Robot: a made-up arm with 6 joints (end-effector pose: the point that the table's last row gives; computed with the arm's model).
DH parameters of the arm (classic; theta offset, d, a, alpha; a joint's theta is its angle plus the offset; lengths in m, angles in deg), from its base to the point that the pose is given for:
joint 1: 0 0.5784 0 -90
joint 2: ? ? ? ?
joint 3: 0 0 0 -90
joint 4: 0 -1.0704 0 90
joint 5: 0 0.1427 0 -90
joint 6: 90 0 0 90
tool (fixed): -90 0 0 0
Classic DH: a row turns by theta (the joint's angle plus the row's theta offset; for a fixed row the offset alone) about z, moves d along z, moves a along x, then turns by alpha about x.
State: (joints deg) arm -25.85 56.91 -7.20 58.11 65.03 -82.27
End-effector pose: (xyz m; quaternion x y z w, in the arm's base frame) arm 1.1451 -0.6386 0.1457 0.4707 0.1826 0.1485 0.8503
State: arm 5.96 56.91 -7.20 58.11 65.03 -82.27
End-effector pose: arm 1.3097 0.0609 0.1457 0.4027 0.3046 0.3759 0.7771
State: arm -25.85 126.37 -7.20 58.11 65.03 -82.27
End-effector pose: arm 0.0158 -0.0914 -0.7992 0.6742 0.5491 -0.0739 0.4883
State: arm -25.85 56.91 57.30 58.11 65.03 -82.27
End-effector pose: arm 1.5889 -0.8536 1.1842 0.1289 -0.2194 0.3092 0.9163
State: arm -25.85 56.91 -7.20 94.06 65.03 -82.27
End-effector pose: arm 1.1995 -0.5699 0.1550 0.3027 0.3723 0.3275 0.8139
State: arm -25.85 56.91 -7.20 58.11 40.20 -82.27
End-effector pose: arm 1.1451 -0.6386 0.1457 0.4165 0.3032 -0.0225 0.8568
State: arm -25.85 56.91 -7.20 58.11 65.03 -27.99
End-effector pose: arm 1.1451 -0.6386 0.1457 0.0310 0.0947 0.2155 0.9714
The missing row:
joint 2: -90 0 0.8744 180
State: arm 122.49 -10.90 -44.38 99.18 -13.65 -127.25
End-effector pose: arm -0.4517 0.6669 0.9640 -0.1081 0.2865 0.7368 0.6027
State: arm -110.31 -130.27 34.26 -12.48 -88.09 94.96
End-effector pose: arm 0.4561 1.6338 0.3284 0.7479 -0.2337 0.6194 0.0490
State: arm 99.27 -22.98 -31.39 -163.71 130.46 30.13
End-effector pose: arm -0.2498 0.6803 1.1873 0.1136 0.3208 -0.4811 0.8079
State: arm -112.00 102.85 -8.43 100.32 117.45 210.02
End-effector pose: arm -0.1991 -0.5611 -0.6644 0.9441 -0.2075 0.2362 0.0993
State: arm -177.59 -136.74 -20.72 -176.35 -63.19 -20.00
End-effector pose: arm 1.0657 -0.0977 0.9075 0.1598 -0.0084 -0.0061 0.9871
